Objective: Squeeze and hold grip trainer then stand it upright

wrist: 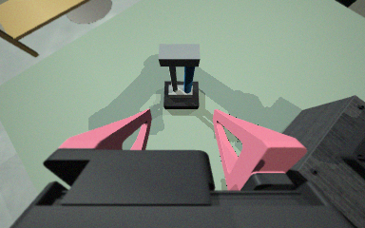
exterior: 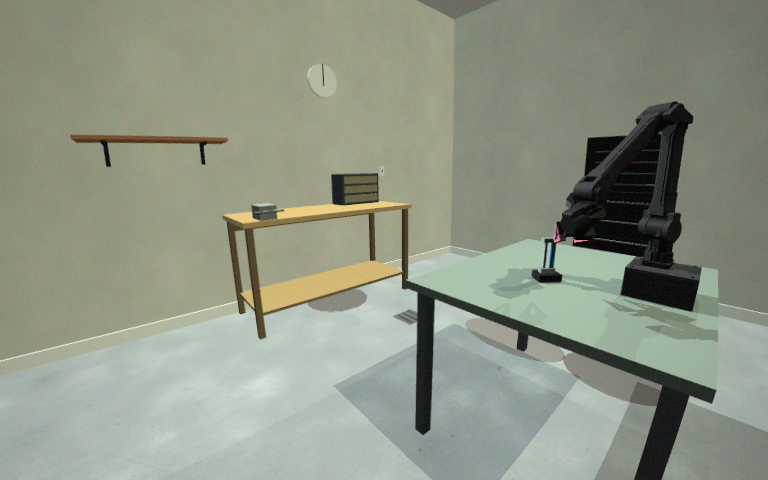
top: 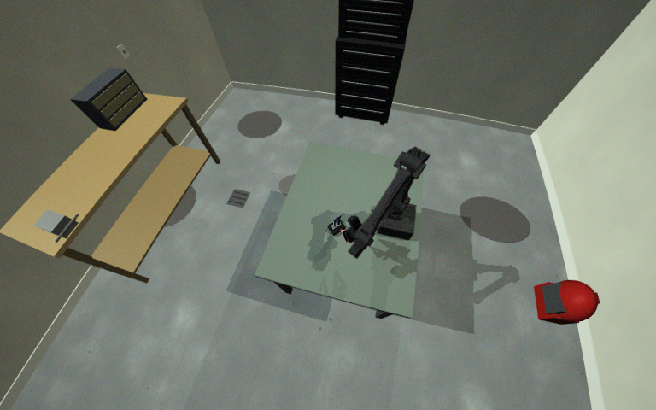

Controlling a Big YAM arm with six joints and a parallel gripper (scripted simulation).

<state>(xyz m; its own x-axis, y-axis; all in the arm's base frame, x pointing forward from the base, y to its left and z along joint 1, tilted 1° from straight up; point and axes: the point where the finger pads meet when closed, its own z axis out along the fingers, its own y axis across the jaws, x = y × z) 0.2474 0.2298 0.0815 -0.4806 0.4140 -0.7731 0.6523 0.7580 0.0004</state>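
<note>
Now: hand 90 mm short of the thin bar, 80 mm above it and 50 mm to the left of it. From my hand the other things lie so: grip trainer: 90 mm below, 80 mm ahead, 60 mm to the right.
</note>
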